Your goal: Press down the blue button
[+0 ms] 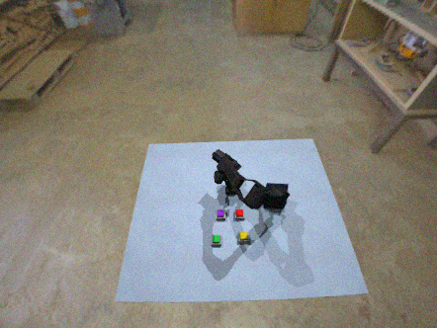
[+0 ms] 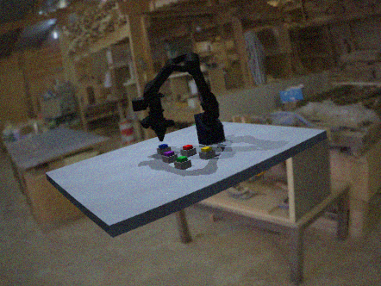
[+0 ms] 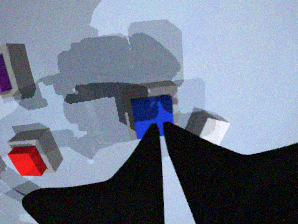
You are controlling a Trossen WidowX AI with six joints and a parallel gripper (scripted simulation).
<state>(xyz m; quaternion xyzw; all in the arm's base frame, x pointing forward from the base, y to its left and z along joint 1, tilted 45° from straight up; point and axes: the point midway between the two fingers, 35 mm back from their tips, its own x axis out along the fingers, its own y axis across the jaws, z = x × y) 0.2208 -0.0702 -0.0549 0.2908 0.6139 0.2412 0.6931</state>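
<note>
The blue button lies 20 mm below my gripper tip. From my gripper tip the other things lie so: white block (40 mm behind, 60 mm to the right, 50 mm below); then purple button (60 mm ahead, 140 mm to the left, 20 mm below); then red button (30 mm behind, 150 mm to the left, 20 mm below).
</note>
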